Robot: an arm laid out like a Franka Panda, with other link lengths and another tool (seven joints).
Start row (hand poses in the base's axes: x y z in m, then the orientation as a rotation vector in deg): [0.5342 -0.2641 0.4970 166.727 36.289 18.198]
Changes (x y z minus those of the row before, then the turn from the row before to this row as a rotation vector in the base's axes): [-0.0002 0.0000 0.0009 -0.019 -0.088 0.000]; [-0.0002 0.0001 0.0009 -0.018 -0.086 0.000]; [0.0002 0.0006 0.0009 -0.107 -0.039 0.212]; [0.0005 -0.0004 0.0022 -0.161 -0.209 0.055]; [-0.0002 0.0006 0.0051 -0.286 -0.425 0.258]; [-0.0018 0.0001 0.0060 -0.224 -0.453 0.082]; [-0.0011 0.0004 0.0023 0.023 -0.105 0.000]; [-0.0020 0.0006 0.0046 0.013 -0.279 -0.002]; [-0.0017 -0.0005 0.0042 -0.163 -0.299 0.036]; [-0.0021 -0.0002 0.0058 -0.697 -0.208 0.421]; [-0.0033 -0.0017 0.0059 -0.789 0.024 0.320]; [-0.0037 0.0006 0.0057 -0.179 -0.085 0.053]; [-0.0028 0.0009 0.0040 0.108 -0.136 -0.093]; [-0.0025 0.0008 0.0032 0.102 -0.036 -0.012]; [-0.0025 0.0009 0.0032 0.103 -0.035 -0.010]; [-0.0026 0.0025 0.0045 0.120 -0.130 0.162]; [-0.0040 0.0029 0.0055 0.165 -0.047 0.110]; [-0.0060 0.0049 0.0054 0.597 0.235 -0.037]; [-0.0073 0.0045 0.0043 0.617 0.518 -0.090]
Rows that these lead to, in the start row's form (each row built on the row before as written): [0.5340 -0.2641 0.4979 166.679 36.275 18.316]; [0.5338 -0.2640 0.4988 166.632 36.262 18.432]; [0.5340 -0.2634 0.4997 166.469 36.566 18.470]; [0.5345 -0.2638 0.5019 166.231 36.611 18.709]; [0.5343 -0.2632 0.5070 165.753 36.918 19.230]; [0.5325 -0.2631 0.5130 165.362 36.962 19.791]; [0.5314 -0.2627 0.5153 165.346 36.945 19.950]; [0.5294 -0.2621 0.5199 165.258 36.896 20.351]; [0.5277 -0.2626 0.5241 164.987 36.898 20.711]; [0.5256 -0.2628 0.5299 164.159 37.474 20.767]; [0.5223 -0.2645 0.5358 163.350 37.939 20.442]; [0.5186 -0.2639 0.5415 163.138 37.998 20.492]; [0.5158 -0.2630 0.5455 163.212 37.838 20.714]; [0.5133 -0.2622 0.5487 163.298 37.814 20.807]; [0.5108 -0.2613 0.5519 163.385 37.793 20.899]; [0.5082 -0.2588 0.5564 163.413 38.004 21.158]; [0.5042 -0.2559 0.5619 163.526 38.155 21.313]; [0.4982 -0.2510 0.5673 164.185 38.145 21.239]; [0.4909 -0.2465 0.5716 164.980 38.106 20.764]
